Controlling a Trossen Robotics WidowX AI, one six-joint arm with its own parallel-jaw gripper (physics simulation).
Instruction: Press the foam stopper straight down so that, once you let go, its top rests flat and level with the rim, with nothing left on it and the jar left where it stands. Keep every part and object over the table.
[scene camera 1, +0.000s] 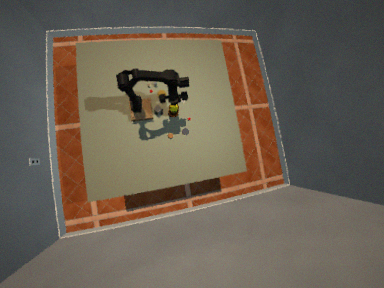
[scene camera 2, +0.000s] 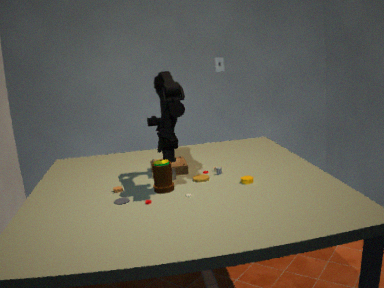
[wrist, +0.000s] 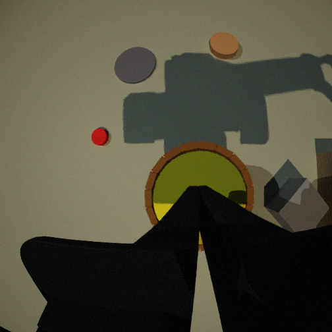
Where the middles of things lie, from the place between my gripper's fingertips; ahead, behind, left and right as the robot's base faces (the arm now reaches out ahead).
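My gripper is 5 cm above the foam stopper (wrist: 194, 168) and 1 cm to the right of it. If you measure from my hand, there's a brown jar (wrist: 200, 145) 10 cm below and 1 cm to the left, a grey disc (wrist: 133, 65) 16 cm below, 10 cm ahead and 15 cm to the right, and a grey block (wrist: 294, 206) 14 cm below, 1 cm to the left and 13 cm behind.
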